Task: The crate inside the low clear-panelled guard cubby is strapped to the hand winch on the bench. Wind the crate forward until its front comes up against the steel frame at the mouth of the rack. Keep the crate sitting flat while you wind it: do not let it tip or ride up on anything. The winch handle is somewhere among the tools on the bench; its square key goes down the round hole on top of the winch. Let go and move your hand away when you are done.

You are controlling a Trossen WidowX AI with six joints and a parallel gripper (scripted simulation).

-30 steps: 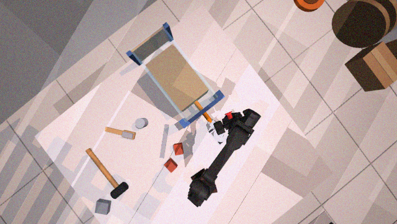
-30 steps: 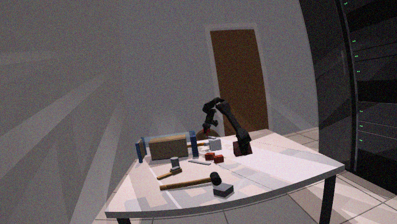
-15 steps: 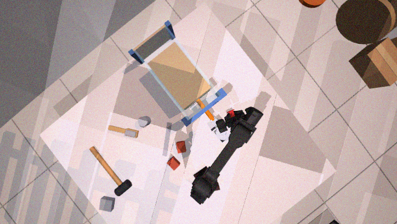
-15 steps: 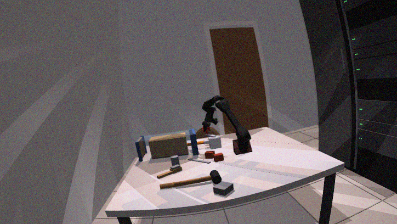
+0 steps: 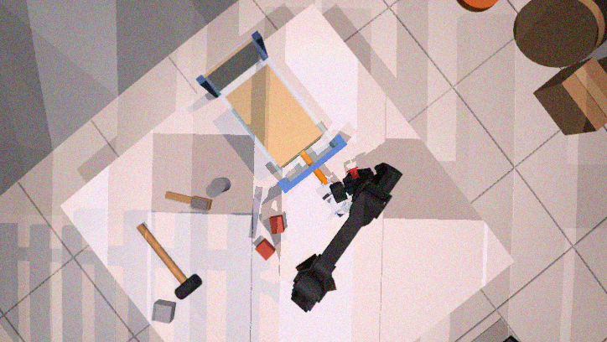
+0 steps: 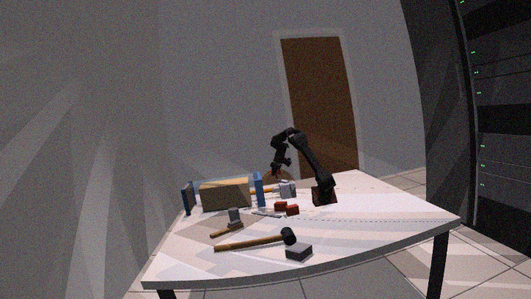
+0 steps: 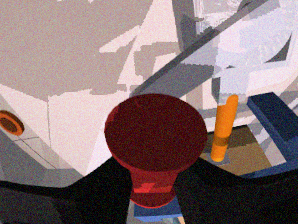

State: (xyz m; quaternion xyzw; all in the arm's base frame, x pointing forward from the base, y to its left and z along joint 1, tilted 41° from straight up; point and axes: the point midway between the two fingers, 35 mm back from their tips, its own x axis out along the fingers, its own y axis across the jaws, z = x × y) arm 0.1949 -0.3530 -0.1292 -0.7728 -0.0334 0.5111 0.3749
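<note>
Now: gripper tip 20 mm past the red knob and 10 mm to the right of it. The rest, counted from my gripper tip: grey winch: 100 mm below, 90 mm to the left, 80 mm behind; blue steel frame: 100 mm ahead, 80 mm to the left, 30 mm below; grey crank bar: 40 mm to the left, 30 mm below, 30 mm behind.
</note>
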